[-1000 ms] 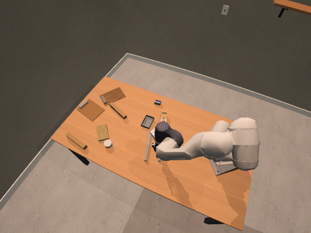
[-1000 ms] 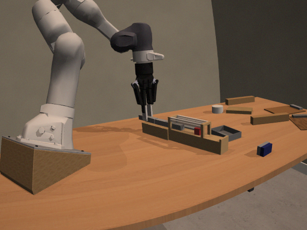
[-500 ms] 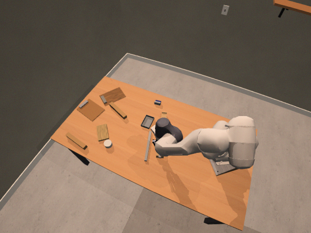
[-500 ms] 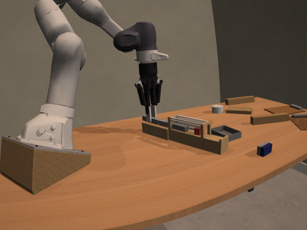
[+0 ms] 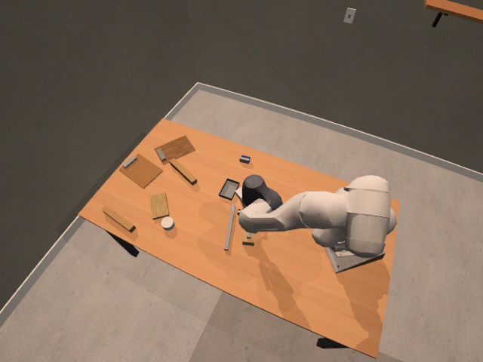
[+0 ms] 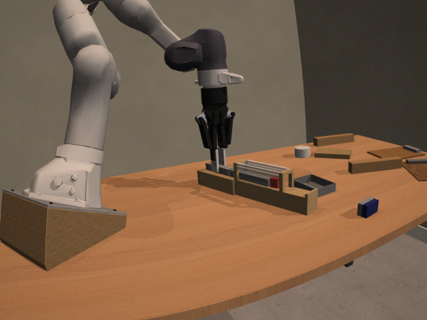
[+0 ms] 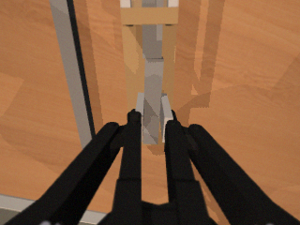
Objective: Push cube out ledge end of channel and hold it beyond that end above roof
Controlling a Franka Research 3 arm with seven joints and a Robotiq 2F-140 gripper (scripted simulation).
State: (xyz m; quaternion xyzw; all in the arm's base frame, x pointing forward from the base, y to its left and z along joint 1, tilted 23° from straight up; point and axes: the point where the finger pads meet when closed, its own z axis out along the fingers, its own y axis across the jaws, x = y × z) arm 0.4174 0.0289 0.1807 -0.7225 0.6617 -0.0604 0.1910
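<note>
My hand is 30 mm short of the channel, 170 mm to the left of it and 30 mm above it. Also, from my hand: red cube 40 mm ahead, 220 mm to the right, 30 mm below; long grey bar 110 mm ahead, 70 mm below; short grey bar 30 mm below.
</note>
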